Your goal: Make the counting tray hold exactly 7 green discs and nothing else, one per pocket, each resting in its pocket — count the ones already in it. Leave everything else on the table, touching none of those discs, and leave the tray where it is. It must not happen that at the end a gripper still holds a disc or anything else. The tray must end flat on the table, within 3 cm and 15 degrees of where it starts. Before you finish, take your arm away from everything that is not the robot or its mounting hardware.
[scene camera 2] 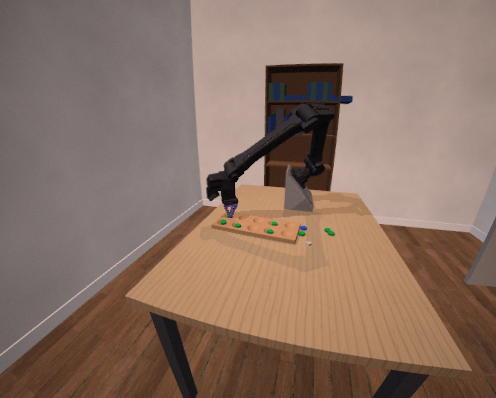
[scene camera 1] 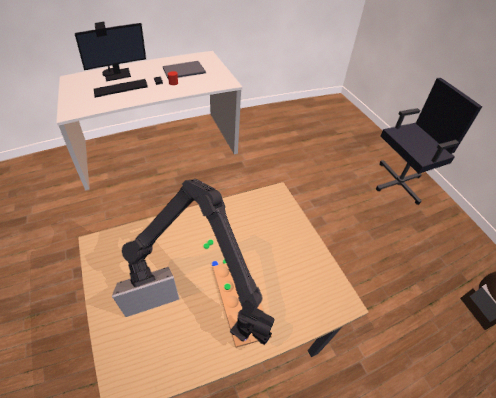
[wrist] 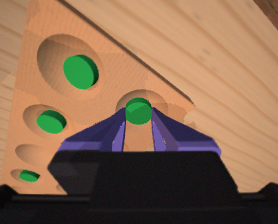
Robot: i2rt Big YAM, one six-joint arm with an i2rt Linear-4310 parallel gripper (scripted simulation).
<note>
I see my gripper (wrist: 138, 112), a wooden counting tray (scene camera 2: 284, 229) and a green disc (wrist: 80, 70).
The wooden counting tray also shows in scene camera 1 (scene camera 1: 231, 304) and in the wrist view (wrist: 40, 84).
</note>
